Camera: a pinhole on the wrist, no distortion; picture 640 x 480 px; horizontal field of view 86.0 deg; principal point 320.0 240.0 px. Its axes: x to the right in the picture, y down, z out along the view. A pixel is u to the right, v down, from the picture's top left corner.
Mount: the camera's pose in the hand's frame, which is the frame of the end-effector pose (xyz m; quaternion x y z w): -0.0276 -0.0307 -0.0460 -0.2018 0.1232 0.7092 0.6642
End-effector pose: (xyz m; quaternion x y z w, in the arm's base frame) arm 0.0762 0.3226 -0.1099 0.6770 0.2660 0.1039 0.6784
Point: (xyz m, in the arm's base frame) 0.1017 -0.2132 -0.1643
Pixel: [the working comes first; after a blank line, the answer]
In the camera's frame: -0.2729 0.1613 0.4692

120.4 357.9
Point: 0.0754 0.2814 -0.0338
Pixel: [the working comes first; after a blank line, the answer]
In the camera's frame: 0.0569 -0.0057 0.1146

490.4 223.0
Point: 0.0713 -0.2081 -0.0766
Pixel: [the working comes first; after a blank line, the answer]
In the camera's frame: -0.1897 0.1985 0.4874

186.5 379.8
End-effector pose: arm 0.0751 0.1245 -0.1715 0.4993 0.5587 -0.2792 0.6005
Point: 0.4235 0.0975 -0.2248
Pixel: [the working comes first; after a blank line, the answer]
In the camera's frame: 0.1815 -0.1952 0.3121

519.5 25.4
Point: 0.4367 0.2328 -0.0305
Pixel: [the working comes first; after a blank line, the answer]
In the camera's frame: 0.3530 -0.0417 0.2552

outside the picture
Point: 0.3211 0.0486 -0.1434
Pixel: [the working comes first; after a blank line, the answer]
In the camera's frame: 0.1122 -0.0775 0.2831

456.0 146.1
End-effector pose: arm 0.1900 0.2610 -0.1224 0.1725 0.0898 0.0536 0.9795
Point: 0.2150 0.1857 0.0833
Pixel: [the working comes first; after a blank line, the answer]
In the camera's frame: -0.0932 -0.0368 0.2481

191.2 189.1
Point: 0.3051 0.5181 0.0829
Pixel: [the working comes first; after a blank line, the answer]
In the camera's frame: 0.2146 -0.1870 0.2846

578.7 14.5
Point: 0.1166 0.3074 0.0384
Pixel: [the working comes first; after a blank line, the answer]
In the camera's frame: 0.0488 0.0354 0.2144

398.1 296.7
